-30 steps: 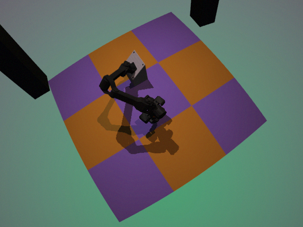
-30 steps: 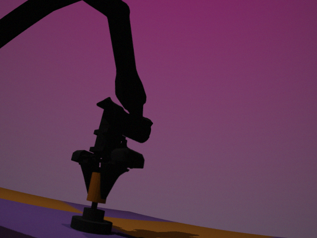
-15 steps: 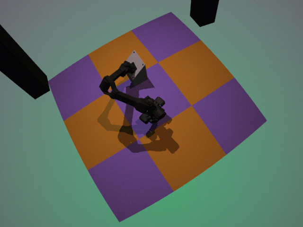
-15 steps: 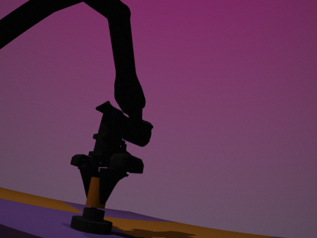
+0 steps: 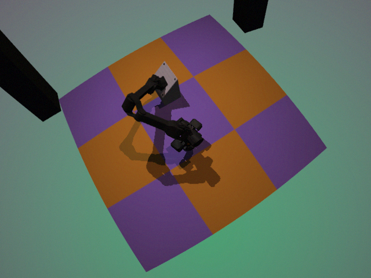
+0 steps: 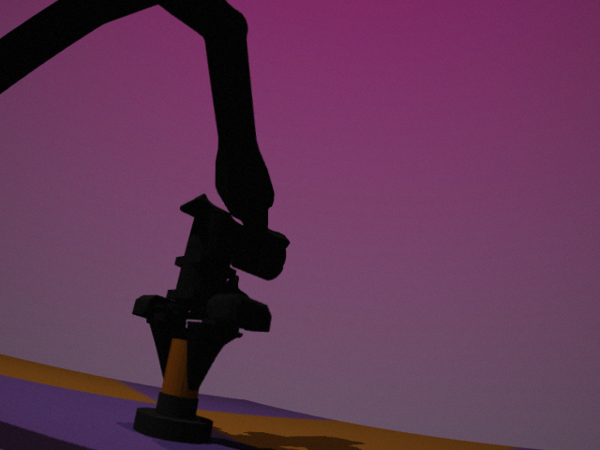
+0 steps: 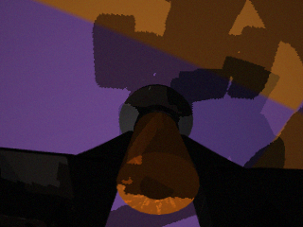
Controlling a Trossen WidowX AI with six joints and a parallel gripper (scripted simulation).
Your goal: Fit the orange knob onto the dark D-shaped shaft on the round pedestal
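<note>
Right now my gripper tip is 2 cm below the orange knob. Also, from my gripper tip: round black pedestal: 2 cm below.
</note>
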